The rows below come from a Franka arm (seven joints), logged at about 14 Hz.
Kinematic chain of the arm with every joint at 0, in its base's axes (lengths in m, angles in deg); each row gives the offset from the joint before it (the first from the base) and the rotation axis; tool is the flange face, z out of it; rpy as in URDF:
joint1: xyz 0 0 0.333 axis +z
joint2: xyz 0 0 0 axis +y
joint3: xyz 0 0 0.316 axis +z
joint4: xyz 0.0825 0 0 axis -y
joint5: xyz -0.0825 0 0.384 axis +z
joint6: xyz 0 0 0 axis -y
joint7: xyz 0.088 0 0 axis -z
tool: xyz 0 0 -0.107 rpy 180 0 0
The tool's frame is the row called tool.
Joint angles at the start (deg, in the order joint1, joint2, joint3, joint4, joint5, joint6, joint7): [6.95 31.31 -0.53 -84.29 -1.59 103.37 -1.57]
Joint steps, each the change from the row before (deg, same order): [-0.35 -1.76 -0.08 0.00 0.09 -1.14 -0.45]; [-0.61 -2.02 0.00 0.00 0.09 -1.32 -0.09]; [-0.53 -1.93 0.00 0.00 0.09 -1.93 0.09]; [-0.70 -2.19 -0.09 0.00 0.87 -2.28 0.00]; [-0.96 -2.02 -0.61 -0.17 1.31 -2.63 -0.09]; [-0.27 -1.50 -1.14 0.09 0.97 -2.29 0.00]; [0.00 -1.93 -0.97 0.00 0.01 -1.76 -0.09]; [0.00 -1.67 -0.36 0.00 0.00 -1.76 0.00]
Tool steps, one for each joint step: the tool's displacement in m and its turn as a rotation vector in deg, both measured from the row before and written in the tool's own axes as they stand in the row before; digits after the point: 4 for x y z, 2 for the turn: [-0.0074 0.0052 -0.0183 0.12 0.61 0.04]; [-0.0091 0.0074 -0.0207 0.19 0.69 0.58]; [-0.0103 0.0063 -0.0186 0.20 -0.01 0.68]; [-0.0126 0.0077 -0.0205 1.00 -0.07 0.93]; [-0.0139 0.0144 -0.0163 1.44 -0.73 1.57]; [-0.0113 0.0119 -0.0133 0.93 -0.64 1.41]; [-0.0129 0.0088 -0.0175 -0.01 0.20 0.82]; [-0.0118 0.0031 -0.0143 0.08 -0.08 0.31]
